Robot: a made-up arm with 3 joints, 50 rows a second.
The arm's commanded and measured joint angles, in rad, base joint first. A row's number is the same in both.
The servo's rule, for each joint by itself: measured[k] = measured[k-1] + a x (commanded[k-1-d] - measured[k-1]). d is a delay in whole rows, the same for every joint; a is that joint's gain. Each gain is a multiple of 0.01, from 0.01 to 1. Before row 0 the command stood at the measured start. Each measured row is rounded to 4 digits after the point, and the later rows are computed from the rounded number. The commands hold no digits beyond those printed.
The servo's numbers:
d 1
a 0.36 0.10 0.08
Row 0, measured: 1.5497 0.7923 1.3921
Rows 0 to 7, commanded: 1.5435 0.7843 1.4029; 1.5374 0.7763 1.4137; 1.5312 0.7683 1.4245; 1.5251 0.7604 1.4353; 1.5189 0.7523 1.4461; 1.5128 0.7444 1.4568; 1.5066 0.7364 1.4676; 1.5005 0.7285 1.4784
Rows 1 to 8, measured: 1.5497 0.7923 1.3921; 1.5475 0.7915 1.3930; 1.5439 0.7900 1.3947; 1.5393 0.7878 1.3971; 1.5342 0.7851 1.4002; 1.5287 0.7818 1.4039; 1.5230 0.7781 1.4081; 1.5171 0.7739 1.4129
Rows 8 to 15, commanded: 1.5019 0.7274 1.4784; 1.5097 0.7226 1.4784; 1.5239 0.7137 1.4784; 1.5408 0.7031 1.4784; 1.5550 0.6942 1.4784; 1.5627 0.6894 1.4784; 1.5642 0.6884 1.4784; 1.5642 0.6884 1.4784
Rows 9 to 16, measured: 1.5111 0.7694 1.4181; 1.5078 0.7652 1.4229; 1.5085 0.7609 1.4273; 1.5140 0.7562 1.4314; 1.5236 0.7509 1.4352; 1.5349 0.7452 1.4387; 1.5449 0.7396 1.4419; 1.5518 0.7345 1.4448
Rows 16 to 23, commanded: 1.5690 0.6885 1.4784; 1.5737 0.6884 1.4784; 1.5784 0.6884 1.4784; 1.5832 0.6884 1.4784; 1.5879 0.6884 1.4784; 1.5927 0.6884 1.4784; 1.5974 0.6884 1.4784; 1.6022 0.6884 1.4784
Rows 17 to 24, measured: 1.5563 0.7299 1.4475; 1.5609 0.7258 1.4500; 1.5655 0.7221 1.4523; 1.5701 0.7187 1.4544; 1.5748 0.7157 1.4563; 1.5795 0.7130 1.4581; 1.5843 0.7105 1.4597; 1.5890 0.7083 1.4612
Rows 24 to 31, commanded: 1.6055 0.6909 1.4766; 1.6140 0.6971 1.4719; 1.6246 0.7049 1.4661; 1.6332 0.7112 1.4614; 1.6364 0.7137 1.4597; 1.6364 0.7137 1.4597; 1.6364 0.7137 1.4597; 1.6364 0.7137 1.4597
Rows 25 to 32, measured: 1.5938 0.7063 1.4626; 1.5980 0.7048 1.4637; 1.6038 0.7040 1.4644; 1.6113 0.7041 1.4645; 1.6192 0.7048 1.4643; 1.6254 0.7057 1.4639; 1.6294 0.7065 1.4636; 1.6319 0.7072 1.4633
